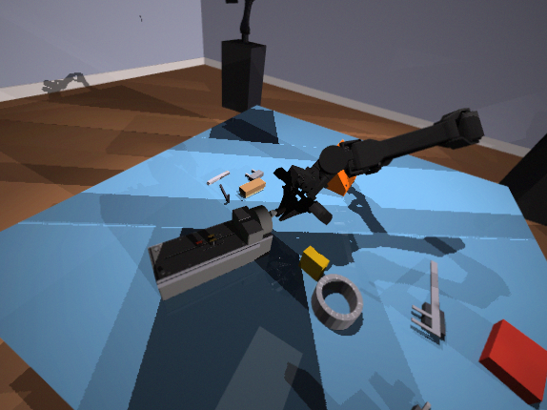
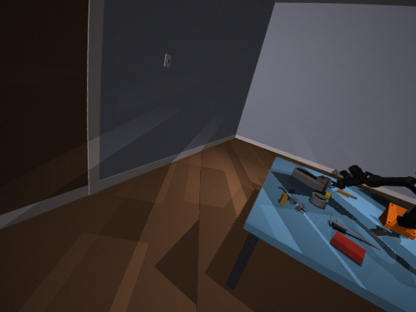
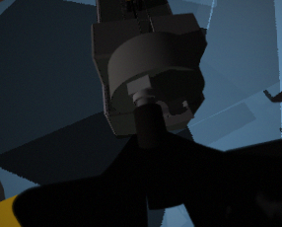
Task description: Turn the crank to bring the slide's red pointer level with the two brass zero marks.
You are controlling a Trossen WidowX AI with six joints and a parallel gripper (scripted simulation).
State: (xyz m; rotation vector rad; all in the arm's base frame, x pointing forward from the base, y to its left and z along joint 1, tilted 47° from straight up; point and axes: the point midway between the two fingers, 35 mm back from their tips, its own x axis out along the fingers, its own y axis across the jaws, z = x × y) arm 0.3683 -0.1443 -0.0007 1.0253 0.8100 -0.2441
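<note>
Right now the yellow block is 3 cm ahead of my gripper tip, 12 cm to the left of it and 6 cm below it. Also, from my gripper tip: dark crank handle 1 cm behind, 1 cm to the left, 3 cm above; then red pointer 15 cm ahead, 12 cm to the right, 1 cm below; then brown block 16 cm behind, 15 cm to the right, 8 cm below.
</note>
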